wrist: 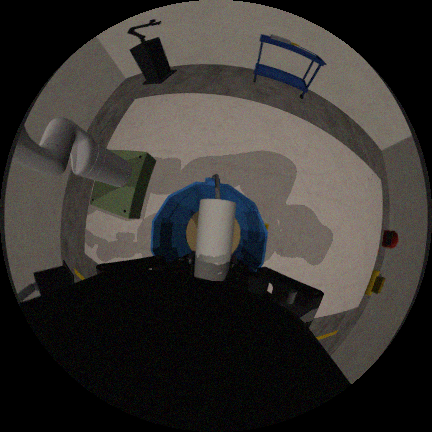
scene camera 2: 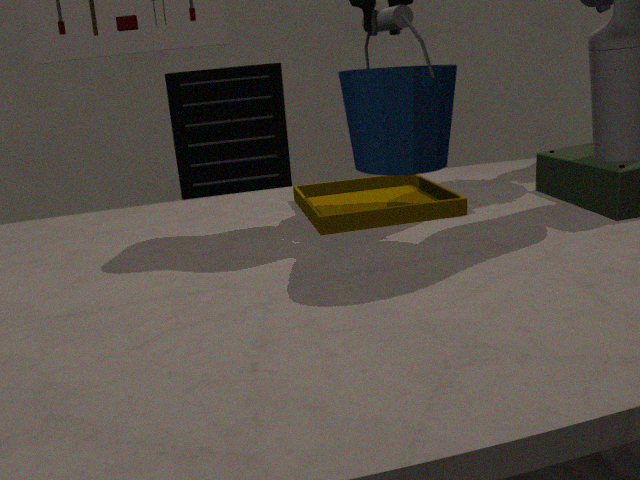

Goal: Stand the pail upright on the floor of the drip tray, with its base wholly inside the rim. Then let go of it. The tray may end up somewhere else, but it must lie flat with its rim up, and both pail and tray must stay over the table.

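Frame: origin at the arm's base, x ahead, y left, z up, level; centimetres.
Where they show: gripper, between the fingertips: (wrist: 213, 261) (scene camera 2: 383, 35); arm's base, origin of its link: (wrist: 121, 173) (scene camera 2: 622, 155).
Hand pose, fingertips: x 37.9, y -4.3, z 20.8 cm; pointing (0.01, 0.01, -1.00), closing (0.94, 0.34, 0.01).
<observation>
Each offset is from my fingertips to the centre of the thing. Level surfaces: height alone.
The blue pail (scene camera 2: 398, 118) (wrist: 167, 212) hangs upright from its bail, whose pale cylindrical grip @[dx -0.4, dy +1.0, dz +2.3 cm] (scene camera 2: 395, 18) (wrist: 217, 225) is between the fingers. My gripper (scene camera 2: 382, 22) (wrist: 213, 261) is shut on this grip, above the pail's mouth. The yellow drip tray @[dx +2.6, dy -4.5, dz -27.2 cm] (scene camera 2: 392, 213) lies flat on the table with its rim up. In the scene view the pail's base is a little above the tray, overlapping the back rim toward the right, with a shadow on the tray floor. In the wrist view the pail hides the tray (wrist: 267, 227) except for a tiny yellow piece at the pail's right.
The green base block (scene camera 2: 576, 180) (wrist: 142, 187) of the arm stands right of the tray in the scene view, left of the pail in the wrist view. The table @[dz -28.6 cm] (scene camera 2: 310, 372) (wrist: 340, 180) has its front edge at the scene view's lower right. A blue cart (wrist: 280, 77) stands beyond the table.
</observation>
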